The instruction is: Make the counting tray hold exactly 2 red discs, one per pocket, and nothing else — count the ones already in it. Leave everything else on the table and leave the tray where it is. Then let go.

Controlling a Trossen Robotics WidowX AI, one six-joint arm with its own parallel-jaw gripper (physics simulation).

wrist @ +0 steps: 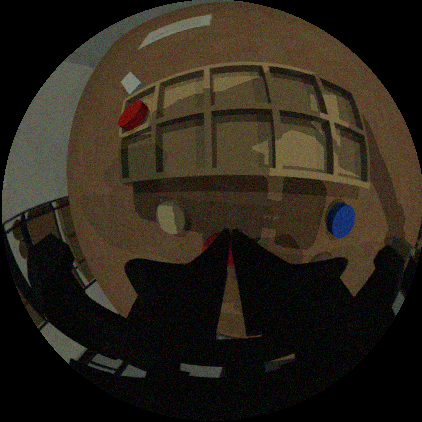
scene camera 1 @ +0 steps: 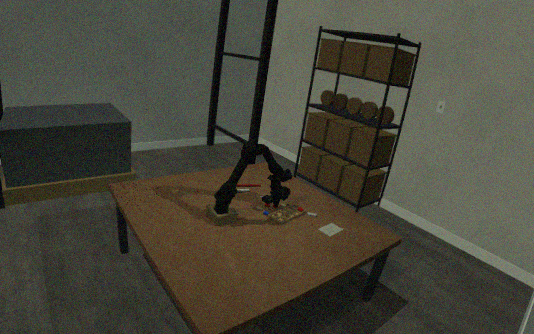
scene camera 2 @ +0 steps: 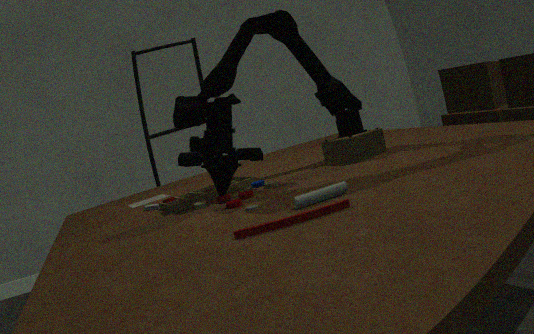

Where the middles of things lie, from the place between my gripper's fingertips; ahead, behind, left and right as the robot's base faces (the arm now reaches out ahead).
My gripper is now 10 cm to the left of the wooden counting tray (wrist: 245, 117) and 2 cm short of it. The rest, counted from my hand: grey flat plate (wrist: 202, 20) 32 cm to the right, 17 cm ahead, 1 cm below; then blue disc (wrist: 340, 218) 10 cm behind, 4 cm to the right.
